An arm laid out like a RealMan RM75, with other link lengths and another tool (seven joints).
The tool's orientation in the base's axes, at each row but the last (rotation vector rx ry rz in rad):
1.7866 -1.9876 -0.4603
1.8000 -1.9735 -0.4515
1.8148 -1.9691 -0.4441
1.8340 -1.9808 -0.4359
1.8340 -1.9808 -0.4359
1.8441 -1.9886 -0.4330
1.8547 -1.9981 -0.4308
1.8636 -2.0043 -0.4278
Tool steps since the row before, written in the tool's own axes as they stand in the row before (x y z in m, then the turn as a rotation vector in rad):
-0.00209 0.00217 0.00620 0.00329 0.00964 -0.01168
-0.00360 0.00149 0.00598 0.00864 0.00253 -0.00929
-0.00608 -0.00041 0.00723 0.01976 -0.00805 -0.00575
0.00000 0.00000 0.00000 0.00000 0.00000 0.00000
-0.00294 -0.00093 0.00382 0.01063 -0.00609 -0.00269
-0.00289 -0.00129 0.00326 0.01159 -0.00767 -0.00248
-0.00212 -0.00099 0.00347 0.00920 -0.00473 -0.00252
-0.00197 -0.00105 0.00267 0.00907 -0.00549 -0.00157
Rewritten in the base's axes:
-0.00490 0.00210 -0.00438 -0.00241 -0.00171 0.01521
-0.00413 0.00345 -0.00469 0.00207 -0.00788 0.01005
-0.00299 0.00564 -0.00697 0.00873 -0.02012 0.00269
0.00000 0.00000 0.00000 0.00000 0.00000 0.00000
-0.00091 0.00268 -0.00401 0.00603 -0.01100 0.00024
-0.00028 0.00264 -0.00369 0.00725 -0.01210 -0.00062
-0.00064 0.00192 -0.00366 0.00482 -0.00947 0.00063
-0.00020 0.00180 -0.00297 0.00506 -0.00943 -0.00057

